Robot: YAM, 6 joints.
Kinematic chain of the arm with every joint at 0, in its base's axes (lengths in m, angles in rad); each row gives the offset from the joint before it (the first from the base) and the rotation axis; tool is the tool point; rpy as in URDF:
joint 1: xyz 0 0 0.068 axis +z
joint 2: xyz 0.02 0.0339 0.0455 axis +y
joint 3: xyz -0.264 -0.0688 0 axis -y
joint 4: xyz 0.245 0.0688 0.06 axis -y
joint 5: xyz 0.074 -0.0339 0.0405 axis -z
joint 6: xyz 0.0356 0 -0.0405 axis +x
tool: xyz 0 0 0 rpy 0 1.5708 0
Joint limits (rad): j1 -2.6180..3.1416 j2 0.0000..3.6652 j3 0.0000..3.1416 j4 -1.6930..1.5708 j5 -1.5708..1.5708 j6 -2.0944..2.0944
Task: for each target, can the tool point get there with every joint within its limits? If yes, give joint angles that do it. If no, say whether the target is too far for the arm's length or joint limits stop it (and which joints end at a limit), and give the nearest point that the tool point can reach.
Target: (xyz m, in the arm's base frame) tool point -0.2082 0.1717 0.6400
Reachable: yes | joints 2.5635 1.7677 2.2990 0.8700 1.0068 -1.3537
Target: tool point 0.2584 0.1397 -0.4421
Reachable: no: joint limits stop it (at a limit: joint 2) | nearest point 0.2524 0.1365 -0.3783 | short by 0.064 m
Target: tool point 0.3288 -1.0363 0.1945
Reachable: no: too far | nearest point 0.1948 -0.6139 0.1609 | short by 0.444 m
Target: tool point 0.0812 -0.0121 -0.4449
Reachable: no: joint limits stop it (at a limit: joint 2) | nearest point 0.1157 -0.0172 -0.3555 | short by 0.096 m
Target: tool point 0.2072 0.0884 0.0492
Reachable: yes | joints 0.4141 1.7945 0.5501 -0.2232 0.0695 0.7324
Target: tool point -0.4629 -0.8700 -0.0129
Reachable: no: too far | nearest point -0.3009 -0.5655 0.0323 | short by 0.348 m
